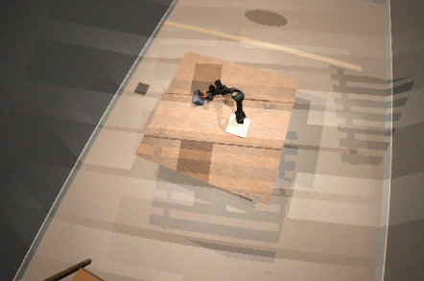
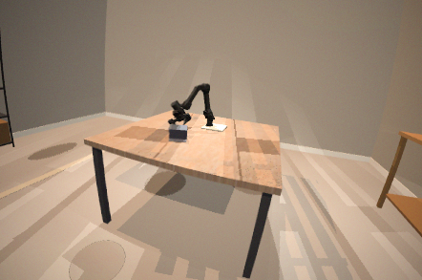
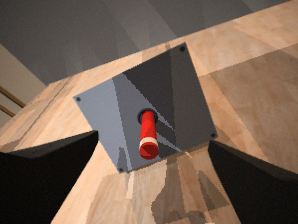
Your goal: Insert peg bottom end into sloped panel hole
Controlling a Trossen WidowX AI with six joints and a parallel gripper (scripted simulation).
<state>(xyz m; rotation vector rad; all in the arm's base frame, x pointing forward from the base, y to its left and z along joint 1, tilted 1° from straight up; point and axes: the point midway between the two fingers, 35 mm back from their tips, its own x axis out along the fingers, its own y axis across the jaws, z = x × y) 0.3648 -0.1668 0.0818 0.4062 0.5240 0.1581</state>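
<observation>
Right now my gripper tip is 10 mm to the right of the red round peg, 10 mm short of it and 10 mm above it. Round my gripper tip: grey sloped panel: 60 mm ahead, 30 mm below, 20 mm to the left.
</observation>
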